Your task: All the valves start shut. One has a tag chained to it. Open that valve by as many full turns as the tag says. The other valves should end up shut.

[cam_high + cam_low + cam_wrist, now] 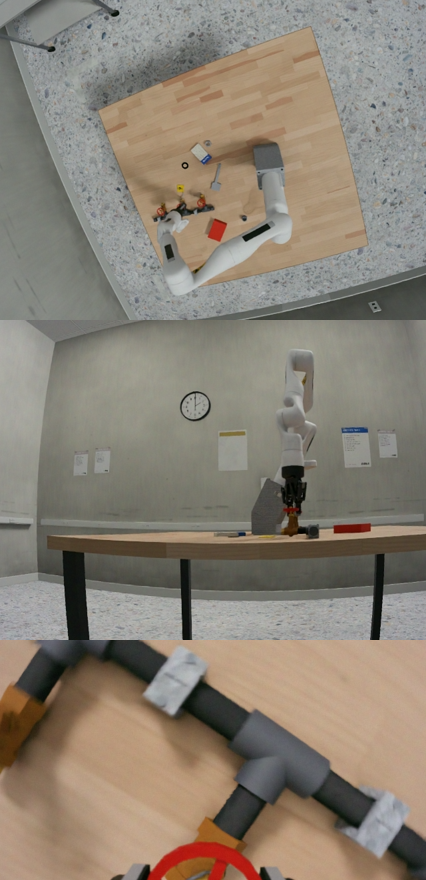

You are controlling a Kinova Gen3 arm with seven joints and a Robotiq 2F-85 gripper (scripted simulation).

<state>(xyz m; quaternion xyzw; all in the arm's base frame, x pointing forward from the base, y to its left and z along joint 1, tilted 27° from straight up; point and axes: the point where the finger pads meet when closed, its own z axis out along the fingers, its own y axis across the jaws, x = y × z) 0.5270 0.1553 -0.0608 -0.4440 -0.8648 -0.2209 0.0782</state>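
Now: the yellow tag 1 cm behind my hand, 9 cm to the right of it and 8 cm below it. The rest, counted from my hand: red block: 16 cm behind, 20 cm to the left, 7 cm below; grey scraper: 23 cm behind, 10 cm to the right, 8 cm below; blue box: 17 cm behind, 27 cm to the right, 7 cm below.
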